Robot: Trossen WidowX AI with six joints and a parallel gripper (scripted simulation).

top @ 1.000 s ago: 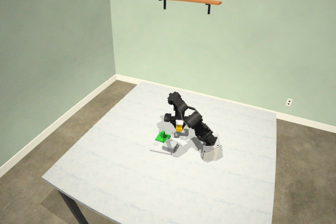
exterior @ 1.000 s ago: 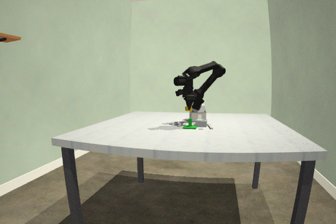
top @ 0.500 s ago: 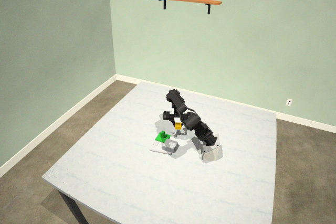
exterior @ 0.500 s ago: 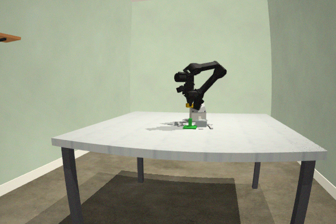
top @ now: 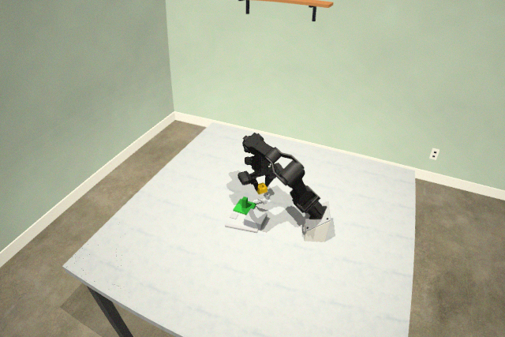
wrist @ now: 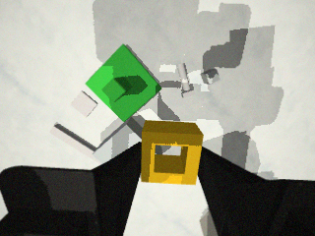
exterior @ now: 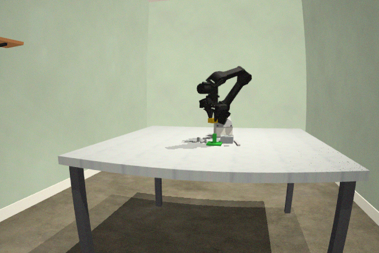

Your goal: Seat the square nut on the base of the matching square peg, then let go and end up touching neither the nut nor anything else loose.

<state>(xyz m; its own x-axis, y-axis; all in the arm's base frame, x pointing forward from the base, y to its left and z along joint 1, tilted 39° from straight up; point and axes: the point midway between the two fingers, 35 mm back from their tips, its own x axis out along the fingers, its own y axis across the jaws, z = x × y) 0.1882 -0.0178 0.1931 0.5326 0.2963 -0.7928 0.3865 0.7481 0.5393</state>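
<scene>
The small white tile lies 150 mm below my hand, 110 mm to the left of it and 60 mm ahead of it. From my hand the other things lie so: white strip 150 mm below, 140 mm to the left, 20 mm behind; then small grey cube 140 mm below, 80 mm to the right, 20 mm ahead; then grey block 140 mm below, 70 mm to the left, 40 mm behind.
</scene>
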